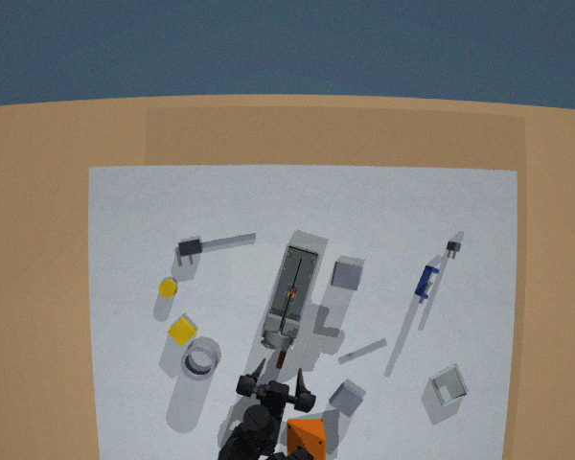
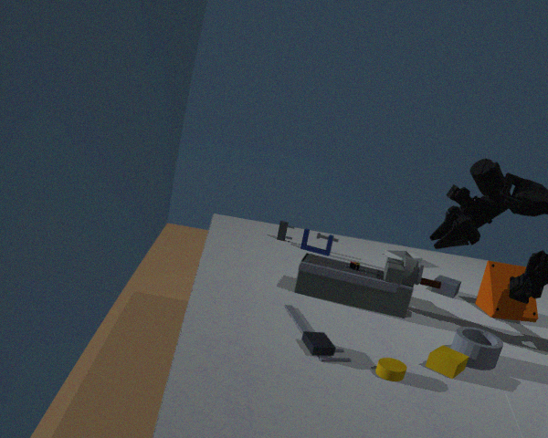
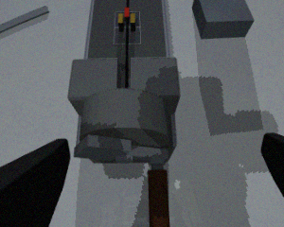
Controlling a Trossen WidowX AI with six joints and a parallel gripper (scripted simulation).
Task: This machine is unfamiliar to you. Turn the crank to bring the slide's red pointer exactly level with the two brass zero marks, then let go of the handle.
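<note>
My gripper tip is now 10 cm above the brown crank handle and 2 cm past it. The rest, counted from my gripper tip: flat grey bar 24 cm to the right, 17 cm below, 1 cm ahead; then red pointer 17 cm ahead, 9 cm below; then yellow block 29 cm to the left, 16 cm below.
</note>
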